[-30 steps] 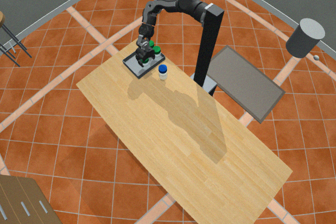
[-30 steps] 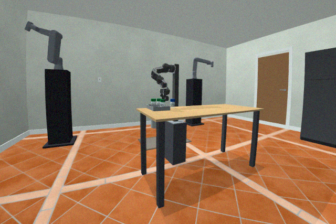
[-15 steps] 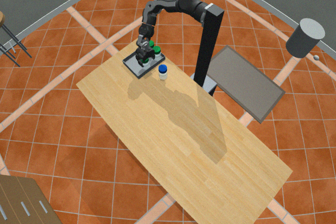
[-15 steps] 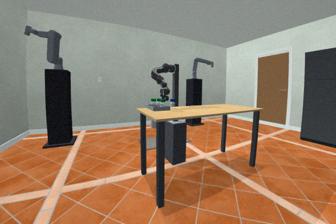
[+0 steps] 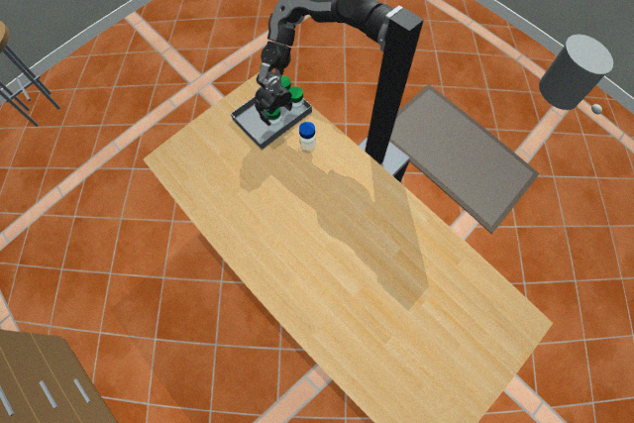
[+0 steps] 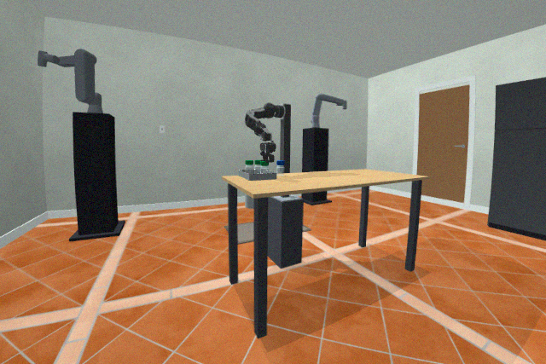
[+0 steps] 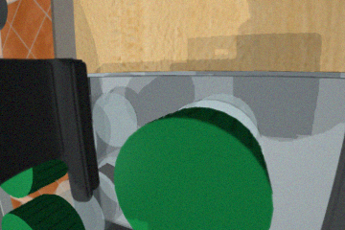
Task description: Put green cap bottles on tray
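My hand is 3 cm past the tray, 6 cm to the left of it and 9 cm above it. Round my hand: blue-capped bottle (3 cm behind, 12 cm to the left, 6 cm below).
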